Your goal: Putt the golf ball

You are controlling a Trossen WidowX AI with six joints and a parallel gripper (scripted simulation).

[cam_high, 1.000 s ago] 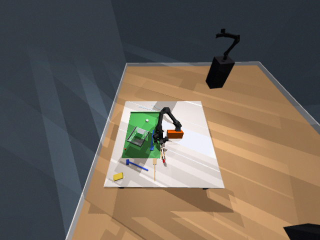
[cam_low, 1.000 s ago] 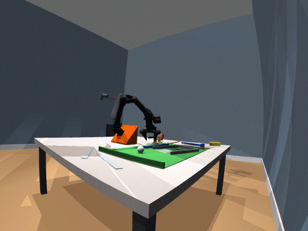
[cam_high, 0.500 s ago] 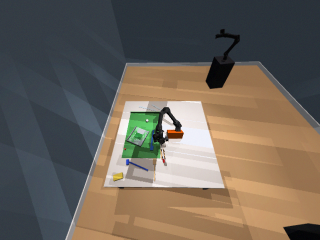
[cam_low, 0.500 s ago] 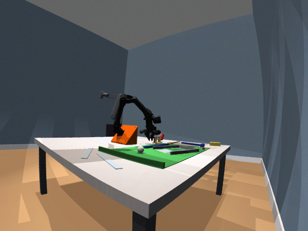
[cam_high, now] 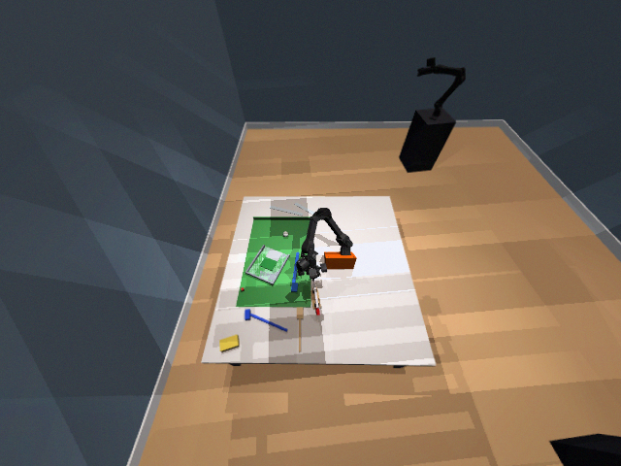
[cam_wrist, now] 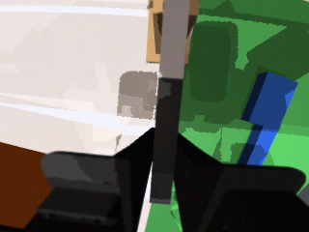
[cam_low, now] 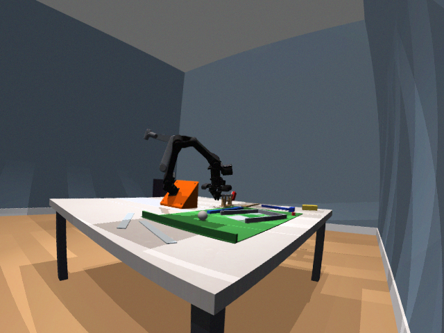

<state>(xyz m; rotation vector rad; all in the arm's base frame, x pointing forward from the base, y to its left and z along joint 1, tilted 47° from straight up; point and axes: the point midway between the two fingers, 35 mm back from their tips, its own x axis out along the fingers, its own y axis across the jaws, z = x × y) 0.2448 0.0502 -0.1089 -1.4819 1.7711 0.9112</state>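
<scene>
My gripper tip is 120 mm to the right of the red putter and 20 mm below it. From my gripper tip the other things lie so: wooden stand 130 mm to the left, 10 mm below; then wooden stick 270 mm to the left, 120 mm ahead, 40 mm below; then blue putter 340 mm ahead, 230 mm to the left, 30 mm below.
</scene>
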